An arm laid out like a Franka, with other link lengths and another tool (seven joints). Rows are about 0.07 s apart.
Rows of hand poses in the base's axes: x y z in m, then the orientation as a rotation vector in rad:
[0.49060 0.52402 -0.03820 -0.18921 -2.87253 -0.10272]
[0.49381 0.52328 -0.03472 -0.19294 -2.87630 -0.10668]
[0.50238 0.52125 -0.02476 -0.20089 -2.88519 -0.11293]
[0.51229 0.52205 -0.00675 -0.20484 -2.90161 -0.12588]
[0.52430 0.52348 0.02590 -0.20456 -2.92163 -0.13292]
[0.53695 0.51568 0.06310 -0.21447 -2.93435 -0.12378]
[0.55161 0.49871 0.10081 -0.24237 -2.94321 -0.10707]
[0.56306 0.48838 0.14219 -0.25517 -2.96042 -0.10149]
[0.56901 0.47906 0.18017 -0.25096 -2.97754 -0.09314]
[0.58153 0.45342 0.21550 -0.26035 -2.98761 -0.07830]
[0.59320 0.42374 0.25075 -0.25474 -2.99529 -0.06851]
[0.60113 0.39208 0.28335 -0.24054 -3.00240 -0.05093]
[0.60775 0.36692 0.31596 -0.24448 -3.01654 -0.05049]
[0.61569 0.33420 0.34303 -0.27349 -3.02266 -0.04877]
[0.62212 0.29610 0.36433 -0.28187 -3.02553 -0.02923]
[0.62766 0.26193 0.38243 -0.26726 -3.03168 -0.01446]
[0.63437 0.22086 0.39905 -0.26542 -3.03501 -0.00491]
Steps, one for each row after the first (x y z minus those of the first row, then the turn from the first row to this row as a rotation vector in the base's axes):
[0.00321 -0.00074 0.00348 0.00202 -0.00419 -0.00286]
[0.01178 -0.00277 0.01344 0.00475 -0.01383 -0.00871]
[0.02169 -0.00197 0.03145 0.01168 -0.03137 -0.01232]
[0.03370 -0.00054 0.06410 0.01466 -0.05186 -0.01246]
[0.04635 -0.00834 0.10130 0.00653 -0.06415 -0.01810]
[0.06101 -0.02531 0.13901 -0.00791 -0.07293 -0.03513]
[0.07246 -0.03564 0.18039 -0.01420 -0.09029 -0.04280]
[0.07841 -0.04496 0.21837 -0.02070 -0.10647 -0.03890]
[0.09093 -0.07060 0.25370 -0.03210 -0.11597 -0.04359]
[0.10260 -0.10028 0.28895 -0.03859 -0.12266 -0.03888]
[0.11053 -0.13194 0.32155 -0.04934 -0.12793 -0.02787]
[0.11715 -0.15710 0.35416 -0.05099 -0.14218 -0.03017]
[0.12509 -0.18982 0.38123 -0.05516 -0.14976 -0.04887]
[0.13152 -0.22792 0.40253 -0.06882 -0.15207 -0.05260]
[0.13706 -0.26209 0.42063 -0.07751 -0.15660 -0.04167]
[0.14377 -0.30316 0.43725 -0.08376 -0.15938 -0.03959]

